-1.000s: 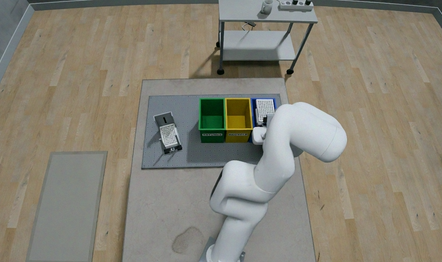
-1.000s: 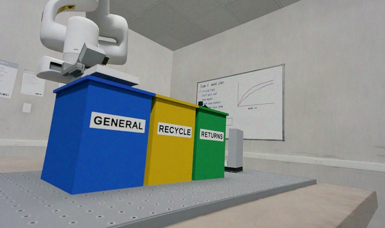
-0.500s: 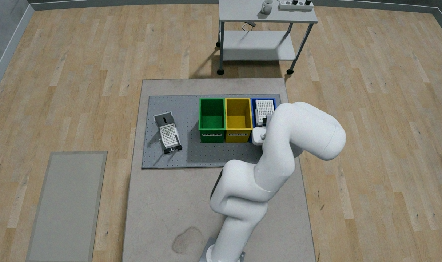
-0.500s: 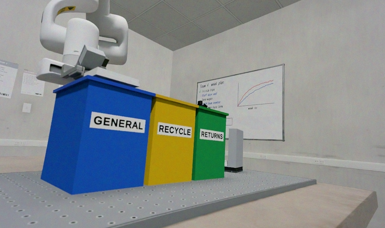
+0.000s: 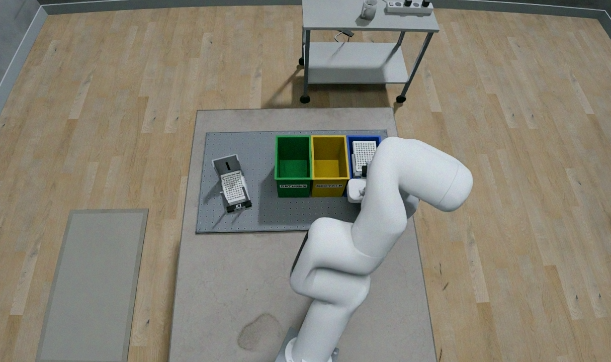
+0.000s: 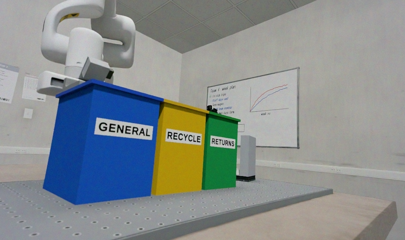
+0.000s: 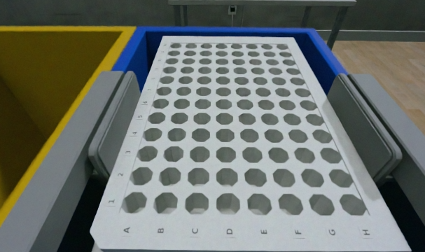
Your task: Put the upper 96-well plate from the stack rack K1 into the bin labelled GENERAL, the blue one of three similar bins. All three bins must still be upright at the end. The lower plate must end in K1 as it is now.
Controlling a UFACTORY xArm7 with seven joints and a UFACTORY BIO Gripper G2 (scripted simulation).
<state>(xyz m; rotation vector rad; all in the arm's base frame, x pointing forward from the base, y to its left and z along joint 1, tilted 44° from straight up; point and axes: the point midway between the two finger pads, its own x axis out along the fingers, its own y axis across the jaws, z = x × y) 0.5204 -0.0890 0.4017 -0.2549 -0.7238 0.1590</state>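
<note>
My gripper is now 10 cm above the blue general bin and 2 cm short of it. Round my hand: yellow recycle bin 13 cm to the left, 10 cm below, 1 cm ahead; green returns bin 26 cm to the left, 10 cm below.
</note>
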